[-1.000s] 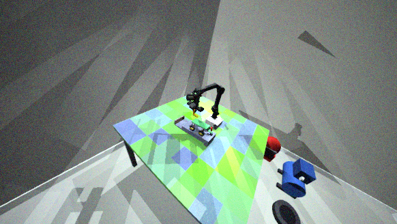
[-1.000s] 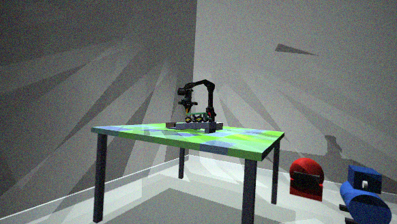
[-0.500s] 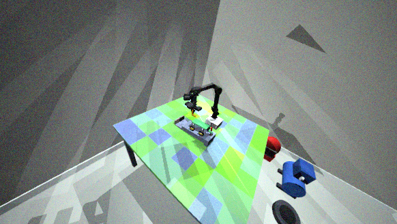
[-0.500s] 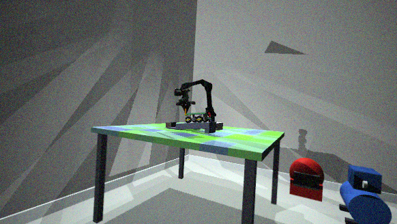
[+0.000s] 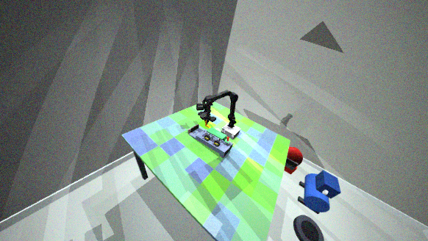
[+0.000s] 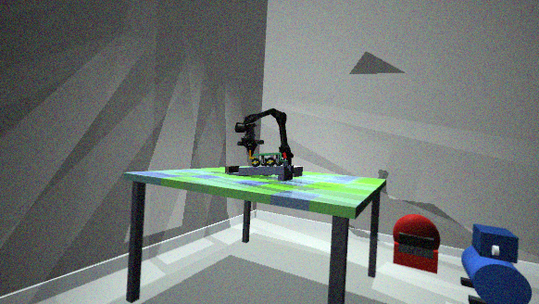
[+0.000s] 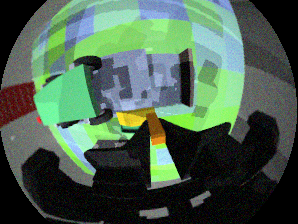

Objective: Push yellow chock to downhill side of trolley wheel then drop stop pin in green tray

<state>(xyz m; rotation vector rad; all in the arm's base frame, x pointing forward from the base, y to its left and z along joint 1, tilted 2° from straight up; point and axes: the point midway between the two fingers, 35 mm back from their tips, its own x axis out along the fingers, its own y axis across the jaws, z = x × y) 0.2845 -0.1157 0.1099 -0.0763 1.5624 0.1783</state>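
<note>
Right now the red-headed stop pin is 10 mm behind my gripper tip, 280 mm to the left of it and 10 mm below it. The rest, counted from my gripper tip: yellow chock: 20 mm to the left, 10 mm below; then green tray: 80 mm behind, 40 mm to the left, 140 mm below; then raised lip: 70 mm ahead, 100 mm to the right, 100 mm below.
</note>
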